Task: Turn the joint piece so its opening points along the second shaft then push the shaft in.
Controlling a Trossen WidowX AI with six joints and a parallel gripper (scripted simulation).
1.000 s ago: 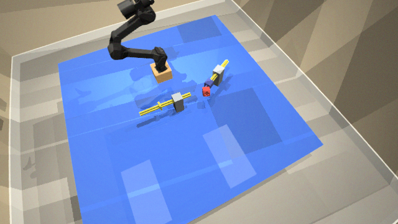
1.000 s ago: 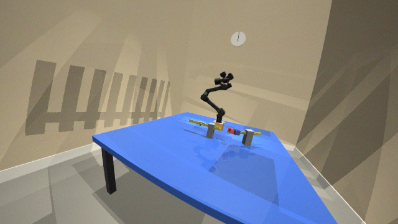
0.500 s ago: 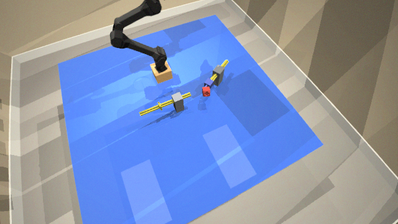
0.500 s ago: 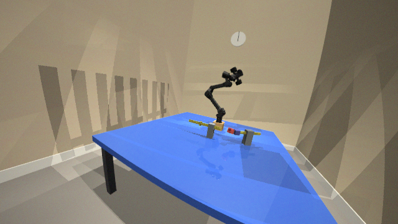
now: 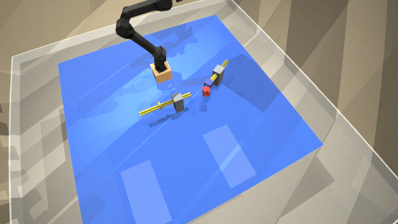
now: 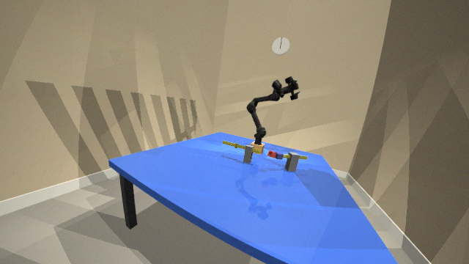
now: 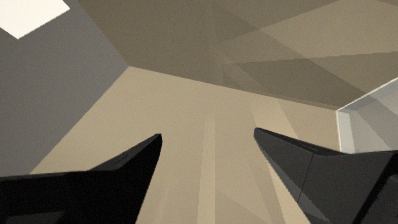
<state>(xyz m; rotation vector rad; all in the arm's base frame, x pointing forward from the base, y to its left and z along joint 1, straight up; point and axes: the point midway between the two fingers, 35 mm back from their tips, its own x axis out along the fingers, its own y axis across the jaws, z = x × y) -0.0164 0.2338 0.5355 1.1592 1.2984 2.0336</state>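
The red square joint piece lies 52 cm below my gripper tip, 36 cm ahead of it and 14 cm to the right of it.
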